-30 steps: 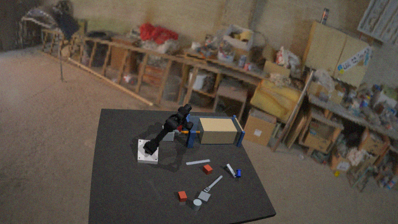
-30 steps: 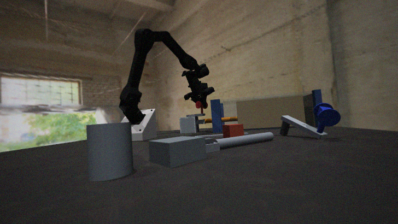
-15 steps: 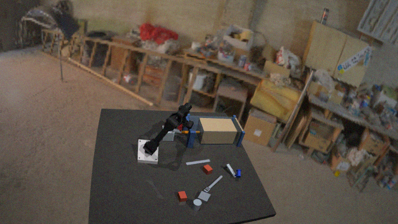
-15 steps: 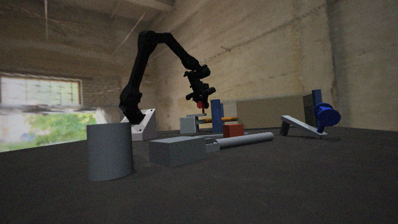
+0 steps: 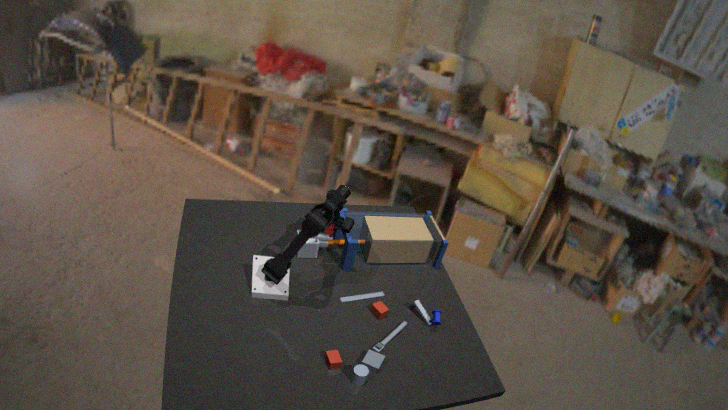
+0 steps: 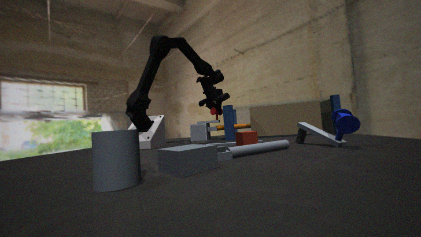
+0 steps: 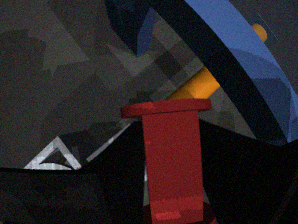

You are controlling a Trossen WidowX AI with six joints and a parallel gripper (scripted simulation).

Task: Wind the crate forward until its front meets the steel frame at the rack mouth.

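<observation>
Now: gripper tip 12 cm past the grey winch, 3 cm to the left of it and 10 cm above it. From my gripper tip the other things lie so: red knob (1 cm behind, 2 cm to the right); grey bar (14 cm ahead, 29 cm to the right, 13 cm below); clear-panelled cubby (29 cm ahead, 4 cm to the left, 2 cm below).
</observation>
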